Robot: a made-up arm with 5 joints.
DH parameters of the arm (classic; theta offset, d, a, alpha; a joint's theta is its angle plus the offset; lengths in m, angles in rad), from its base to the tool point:
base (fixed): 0 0.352 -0.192 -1.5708
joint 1: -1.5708 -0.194 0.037 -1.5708
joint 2: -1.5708 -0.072 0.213 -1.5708
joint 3: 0 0.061 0.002 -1.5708
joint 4: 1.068 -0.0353 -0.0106 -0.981
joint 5: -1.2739 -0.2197 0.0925 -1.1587
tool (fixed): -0.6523 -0.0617 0 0
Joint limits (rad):
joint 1: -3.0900..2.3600
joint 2: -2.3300..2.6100
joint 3: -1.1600..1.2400
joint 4: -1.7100..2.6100
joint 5: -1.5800..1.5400
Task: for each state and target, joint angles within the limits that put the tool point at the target. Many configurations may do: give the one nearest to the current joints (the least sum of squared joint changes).
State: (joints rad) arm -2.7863 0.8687 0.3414 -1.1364 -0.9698
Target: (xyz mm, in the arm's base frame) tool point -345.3 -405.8 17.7
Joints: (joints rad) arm -2.8874 1.2184 0.4637 -0.8141 -0.8489
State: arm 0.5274 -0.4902 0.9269 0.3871 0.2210
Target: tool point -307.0 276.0 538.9
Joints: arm 0.4103 -0.1267 0.7382 0.2936 0.0486
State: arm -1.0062 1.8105 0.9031 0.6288 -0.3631
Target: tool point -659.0 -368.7 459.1
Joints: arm -0.6878 1.9645 1.2400 0.8310 -0.1719
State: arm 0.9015 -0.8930 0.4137 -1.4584 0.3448
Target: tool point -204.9 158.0 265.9
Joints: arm 0.7394 -1.2888 0.7416 -1.4391 0.3947
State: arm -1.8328 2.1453 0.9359 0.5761 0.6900
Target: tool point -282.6 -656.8 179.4
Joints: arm -1.6671 2.4419 0.8611 -0.2767 0.3654
